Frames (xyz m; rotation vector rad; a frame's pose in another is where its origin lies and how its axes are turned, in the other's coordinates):
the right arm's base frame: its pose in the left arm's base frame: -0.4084 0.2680 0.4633 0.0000 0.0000 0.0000
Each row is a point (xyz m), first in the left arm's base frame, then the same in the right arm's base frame.
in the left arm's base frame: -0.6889 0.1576 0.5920
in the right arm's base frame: -0.2805 -0.1104 0.1287
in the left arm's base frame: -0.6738 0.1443 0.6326
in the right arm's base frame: -0.2654 -0.1237 0.1693
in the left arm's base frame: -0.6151 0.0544 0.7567
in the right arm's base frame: -0.2067 -0.2136 0.2934
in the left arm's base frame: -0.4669 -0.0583 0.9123
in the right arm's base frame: -0.0585 -0.3263 0.4490
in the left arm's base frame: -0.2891 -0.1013 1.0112
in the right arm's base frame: 0.1193 -0.3693 0.5479
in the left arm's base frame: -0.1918 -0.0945 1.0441
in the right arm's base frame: 0.2166 -0.3625 0.5808
